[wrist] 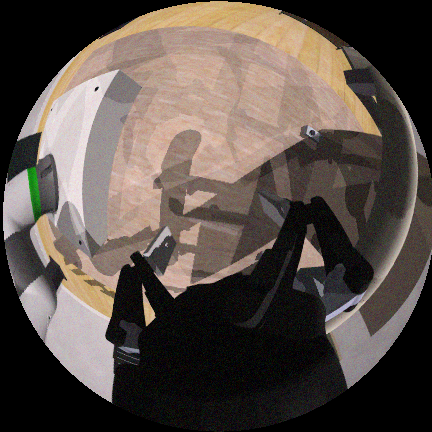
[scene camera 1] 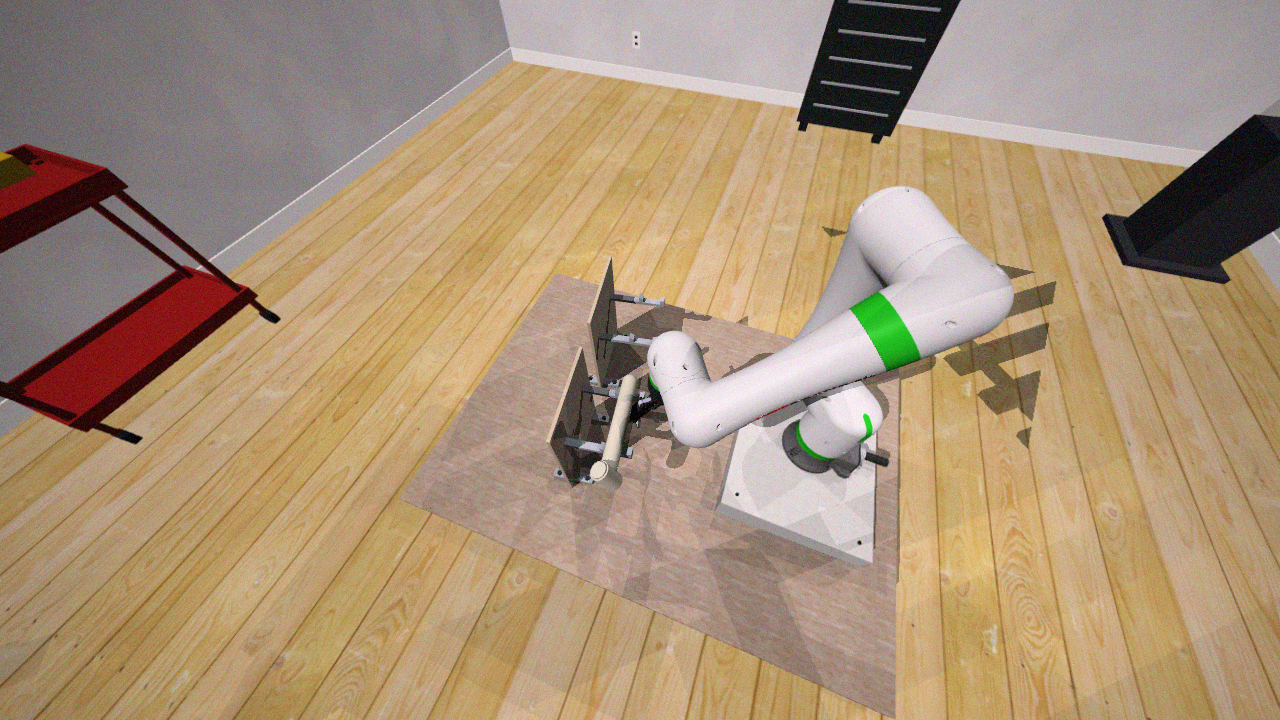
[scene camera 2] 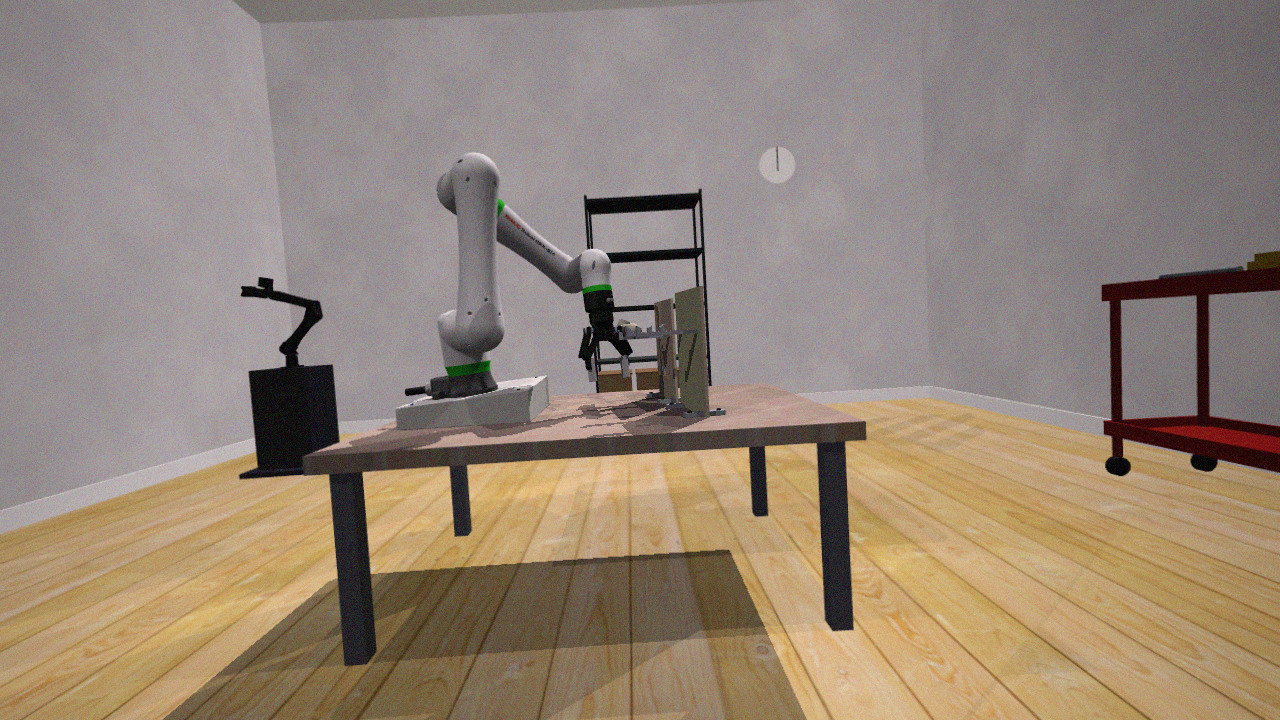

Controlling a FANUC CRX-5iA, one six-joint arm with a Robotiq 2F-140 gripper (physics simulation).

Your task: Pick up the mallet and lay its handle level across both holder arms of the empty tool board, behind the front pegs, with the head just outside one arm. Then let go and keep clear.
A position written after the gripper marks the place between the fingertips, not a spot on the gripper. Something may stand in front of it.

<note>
The gripper [scene camera 2: 610, 379] is open, with nothing in its grasp. Also in view: a mallet [scene camera 1: 604, 472]. Also in view: a tool board [scene camera 2: 690, 321] and a tool board [scene camera 1: 567, 437].
The gripper also shows in the wrist view [wrist: 214, 218].
</note>
